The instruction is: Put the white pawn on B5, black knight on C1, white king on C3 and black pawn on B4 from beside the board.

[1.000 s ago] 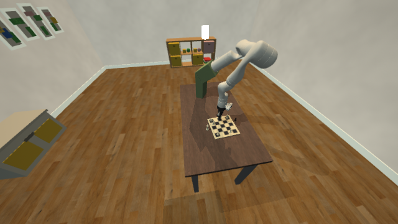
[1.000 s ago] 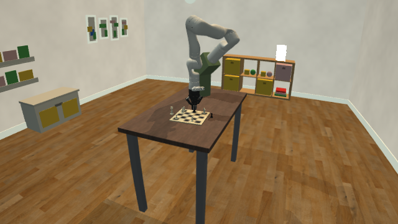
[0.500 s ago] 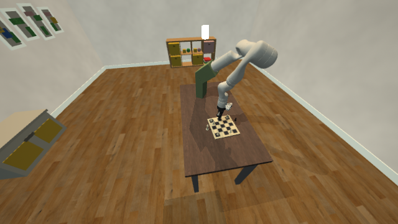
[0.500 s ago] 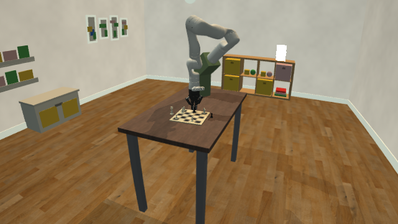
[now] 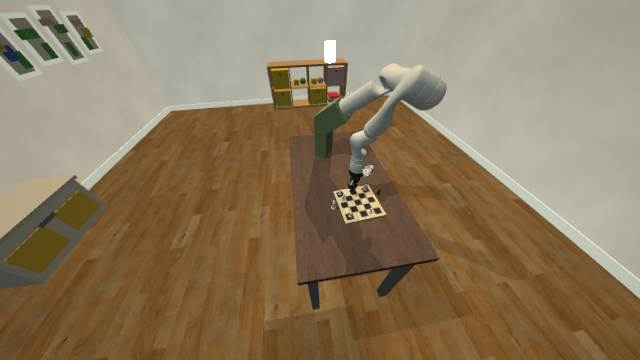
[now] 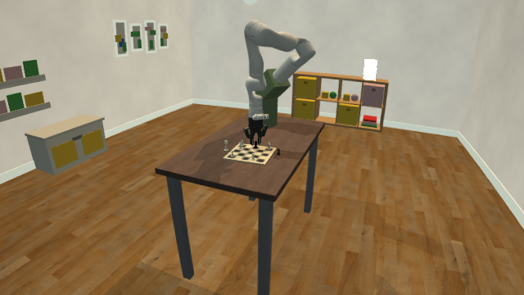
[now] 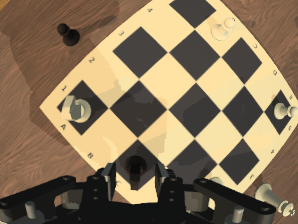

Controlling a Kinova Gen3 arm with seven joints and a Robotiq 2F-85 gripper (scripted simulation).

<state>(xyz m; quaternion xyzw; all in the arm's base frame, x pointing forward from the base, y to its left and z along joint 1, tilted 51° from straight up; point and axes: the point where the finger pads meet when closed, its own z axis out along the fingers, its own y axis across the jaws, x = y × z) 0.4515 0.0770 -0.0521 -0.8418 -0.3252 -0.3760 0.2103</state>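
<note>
The black knight is 20 mm below my hand. The rest, counted from my hand: black pawn: 20 mm ahead, 140 mm to the left, 30 mm below; then chessboard: 80 mm ahead, 10 mm to the left, 40 mm below; then white king: 100 mm ahead, 120 mm to the right, 10 mm below.
</note>
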